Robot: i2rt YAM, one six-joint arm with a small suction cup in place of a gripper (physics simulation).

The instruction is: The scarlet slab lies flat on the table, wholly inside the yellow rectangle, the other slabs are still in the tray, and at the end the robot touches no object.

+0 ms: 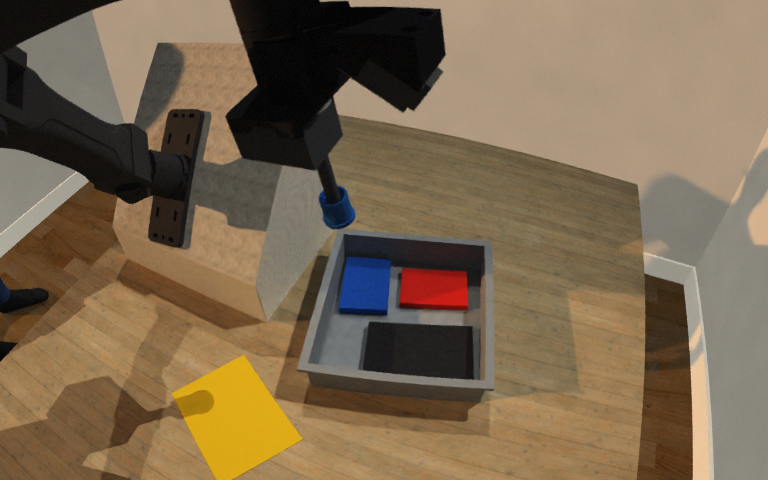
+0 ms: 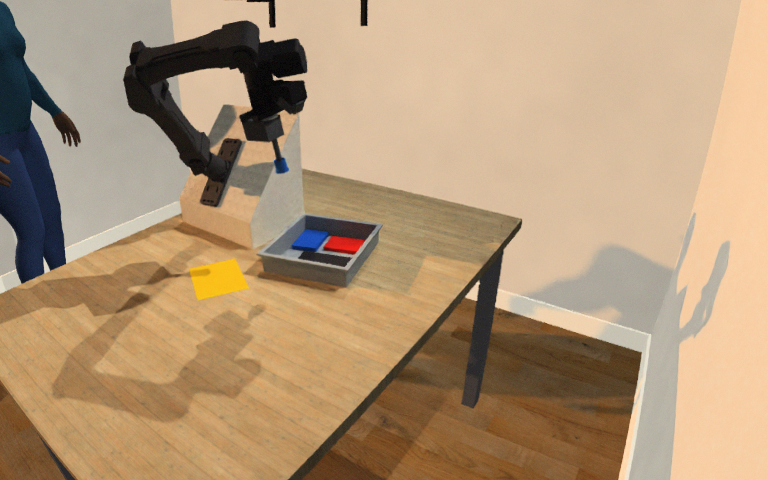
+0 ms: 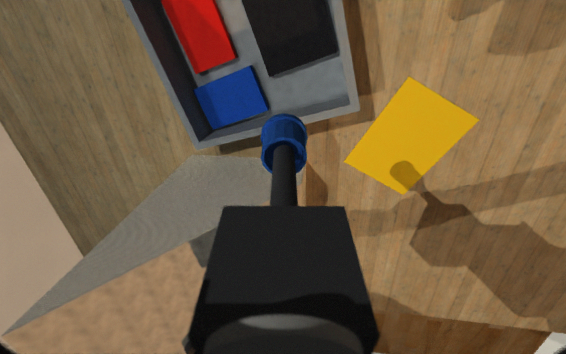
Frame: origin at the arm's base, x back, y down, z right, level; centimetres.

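Seen in the pictures: hand, tool point: [image 1: 339, 217] [image 2: 282, 171] [image 3: 284, 135]; arm's base, link origin: [image 1: 176, 176] [image 2: 221, 172].
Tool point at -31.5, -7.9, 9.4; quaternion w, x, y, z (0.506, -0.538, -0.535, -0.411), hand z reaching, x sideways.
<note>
Pixels of each thing's top centre, then the offset from my tool point to it, as dx, dy, dz. "spot": a spot on its surface instead. Level surfaces: height alone.
- scarlet slab, top centre: [image 1: 434, 286] [image 3: 199, 30] [image 2: 345, 243] -6.3, +22.4, -14.6
- grey tray, top centre: [image 1: 406, 299] [image 3: 241, 46] [image 2: 322, 238] -4.2, +18.6, -8.0
- blue slab, top centre: [image 1: 365, 282] [image 3: 229, 100] [image 2: 310, 238] +3.0, +22.3, -12.1
- larger black slab, top centre: [image 1: 419, 353] [image 3: 284, 7] [image 2: 323, 263] -7.7, +22.3, -2.9
- yellow rectangle, surface spot: [image 1: 246, 418] [image 3: 403, 131] [image 2: 224, 279] spot: +9.0, +23.6, +13.2
- table, surface height: dy +23.6
The scarlet slab [image 1: 433, 289] [image 2: 344, 245] [image 3: 202, 35] lies flat in the grey tray [image 1: 396, 382] [image 2: 303, 271] [image 3: 355, 85]. A blue slab [image 1: 365, 285] [image 2: 310, 240] [image 3: 232, 98] lies beside it, and a larger black slab [image 1: 419, 348] [image 2: 325, 259] [image 3: 295, 35] also lies in the tray. The yellow rectangle [image 1: 246, 418] [image 2: 219, 280] [image 3: 417, 130] lies on the table beside the tray, with no slab on it. My blue suction cup [image 1: 338, 217] [image 2: 282, 166] [image 3: 283, 132] is open and holds nothing. It hangs in the air above the tray's robot-side edge, touching no object.
The arm's wooden base block [image 1: 226, 277] [image 2: 220, 223] [image 3: 135, 295] stands on the table [image 1: 543, 441] [image 2: 317, 362] [image 3: 500, 90] close to the tray. The tray has raised walls. Arm shadows fall across the table and the yellow rectangle. A person [image 2: 28, 141] stands behind the table.
</note>
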